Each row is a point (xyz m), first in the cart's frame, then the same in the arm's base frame.
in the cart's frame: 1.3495 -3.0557 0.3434
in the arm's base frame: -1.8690 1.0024 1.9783
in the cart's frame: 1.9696 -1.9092 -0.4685
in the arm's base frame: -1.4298 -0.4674 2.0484
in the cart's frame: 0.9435 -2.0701 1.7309
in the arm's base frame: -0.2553 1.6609 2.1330
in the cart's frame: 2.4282 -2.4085 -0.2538
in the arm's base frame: -1.8114 -0.2404 2.6038
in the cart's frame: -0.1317 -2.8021 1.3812
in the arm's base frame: -0.8767 2.2573 1.0975
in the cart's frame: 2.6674 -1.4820 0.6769
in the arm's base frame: -0.5893 -0.1594 3.1347
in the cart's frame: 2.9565 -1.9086 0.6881
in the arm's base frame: -0.9882 -0.0470 3.4412
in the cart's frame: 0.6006 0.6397 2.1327
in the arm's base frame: 2.2821 0.6526 1.7248
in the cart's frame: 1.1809 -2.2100 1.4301
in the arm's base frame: -0.5675 1.4148 2.2246
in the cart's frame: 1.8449 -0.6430 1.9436
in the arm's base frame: 0.9061 0.6676 2.8805
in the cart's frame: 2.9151 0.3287 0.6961
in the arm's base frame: 0.8993 -1.2190 3.1748
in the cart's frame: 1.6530 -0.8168 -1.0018
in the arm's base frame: -0.7392 -1.3043 1.4154
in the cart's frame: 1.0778 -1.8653 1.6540
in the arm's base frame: -0.1453 1.4379 2.1968
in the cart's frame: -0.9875 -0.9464 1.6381
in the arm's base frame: 0.9522 1.8193 0.2577
